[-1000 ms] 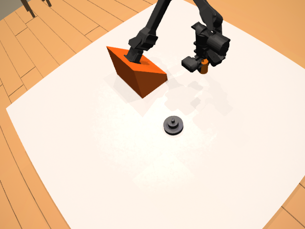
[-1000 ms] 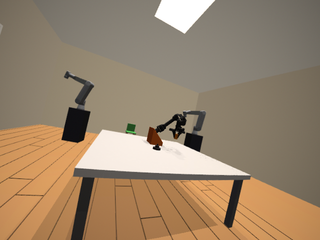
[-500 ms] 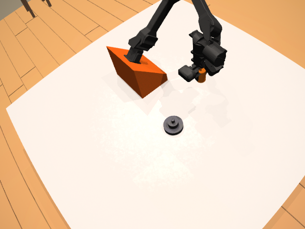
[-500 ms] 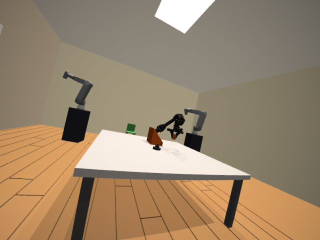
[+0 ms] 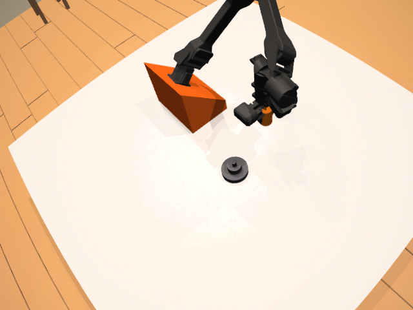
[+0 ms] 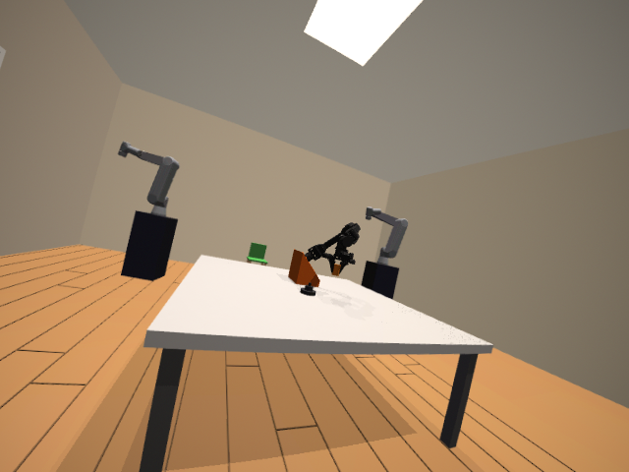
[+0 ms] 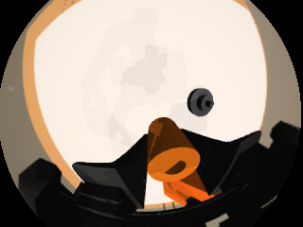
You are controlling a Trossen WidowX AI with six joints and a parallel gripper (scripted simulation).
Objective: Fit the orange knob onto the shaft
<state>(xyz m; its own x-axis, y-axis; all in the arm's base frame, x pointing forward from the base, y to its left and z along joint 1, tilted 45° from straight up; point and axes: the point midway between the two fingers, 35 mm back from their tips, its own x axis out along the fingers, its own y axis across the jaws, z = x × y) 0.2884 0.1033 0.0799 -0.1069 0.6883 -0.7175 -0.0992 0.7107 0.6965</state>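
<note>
The round pedestal is 2 cm ahead of my gripper tip, 14 cm to the right of it and 10 cm below it. The rest, counted from my gripper tip: orange knob 2 cm above.
</note>
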